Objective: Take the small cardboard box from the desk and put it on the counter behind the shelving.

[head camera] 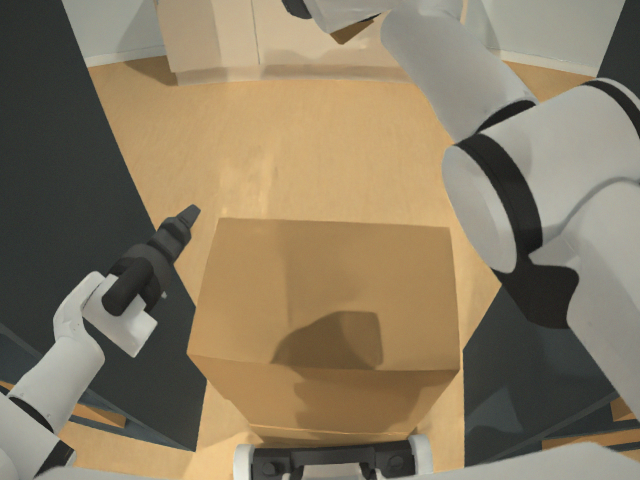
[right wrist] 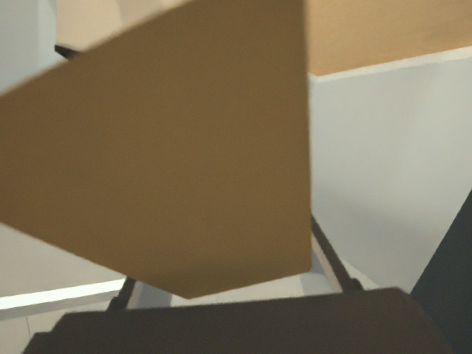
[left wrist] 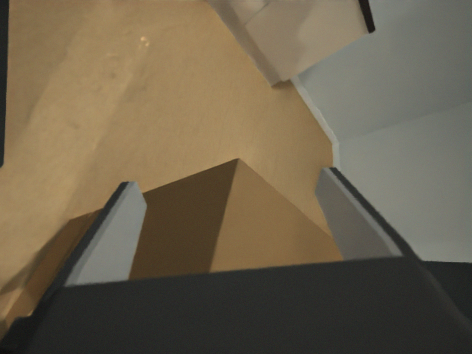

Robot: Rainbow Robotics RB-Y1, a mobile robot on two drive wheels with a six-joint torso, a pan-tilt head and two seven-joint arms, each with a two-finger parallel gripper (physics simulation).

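Places are measured from the robot's base along level axes (x ahead, y left, z up), in millimetres.
Pixels of known places: left gripper, fingertip midpoint: [head camera: 182, 228] [left wrist: 231, 186].
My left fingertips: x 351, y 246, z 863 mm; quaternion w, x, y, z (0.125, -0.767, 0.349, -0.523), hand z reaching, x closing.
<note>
Behind a point stands the place of what it marks.
The small cardboard box [head camera: 352, 32] {x 442, y -66, z 1177 mm} [right wrist: 200, 150] is held in my right gripper [right wrist: 232, 204] {x 510, y -20, z 1221 mm}; its brown side fills much of the right wrist view and a corner shows at the top of the head view. The right fingertips are hidden behind it. My left gripper [head camera: 193, 210] [left wrist: 231, 186] {x 351, y 246, z 863 mm} is open and empty, at the left of the head view. A pale cabinet, apparently the counter [head camera: 206, 36] {x 2231, y 614, z 396 mm} [left wrist: 310, 40] {x 2071, y -685, z 516 mm} [right wrist: 87, 22] {x 2067, y -715, z 668 mm}, stands against the far wall; its top does not show in the head view. Dark shelving panels [head camera: 51, 129] {x 379, y 432, z 1113 mm} [head camera: 516, 372] {x 145, y -462, z 498 mm} stand on both sides.
A large cardboard box [head camera: 330, 294] {x 234, y -13, z 811 mm} [left wrist: 275, 235] {x 353, y 121, z 811 mm} is directly in front of my body, between the shelving panels and close beside my left gripper. Wooden floor [head camera: 330, 144] {x 1554, y -73, z 1 mm} [left wrist: 190, 110] {x 1178, y -123, z 1 mm} lies between it and the cabinet. Pale walls [left wrist: 400, 165] {x 1769, y -2519, z 768 mm} [right wrist: 380, 150] {x 1727, y 2167, z 997 mm} flank the cabinet.
</note>
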